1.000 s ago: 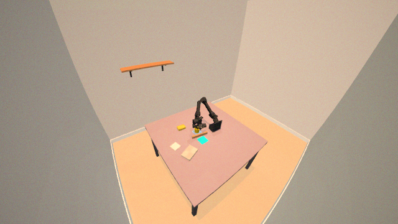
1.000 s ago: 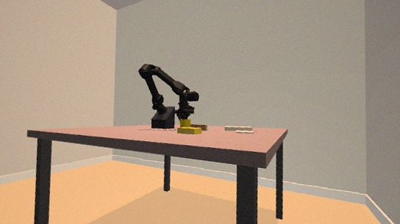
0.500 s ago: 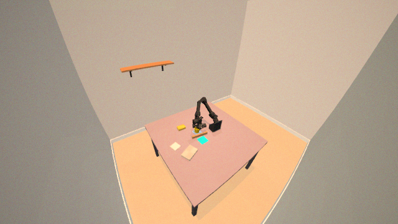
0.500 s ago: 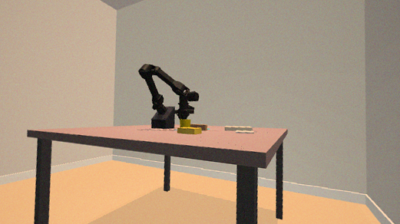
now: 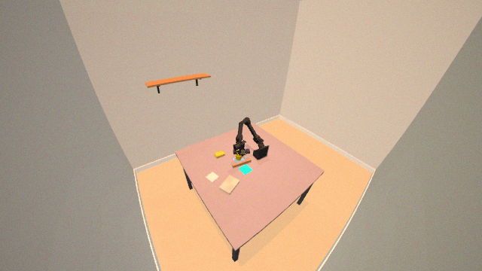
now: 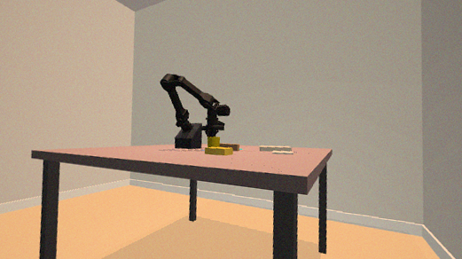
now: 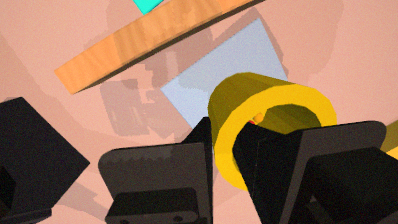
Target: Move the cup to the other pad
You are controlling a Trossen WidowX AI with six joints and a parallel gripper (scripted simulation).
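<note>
The pale blue pad is 2 cm ahead of my gripper tip, 1 cm to the right of it and 5 cm below it. From my gripper tip the other things lie so: yellow cup 2 cm ahead, 2 cm to the right; then small marble 3 cm ahead, 3 cm to the right, 2 cm below; then orange wooden bar 4 cm ahead, 7 cm to the left, 3 cm below.
</note>
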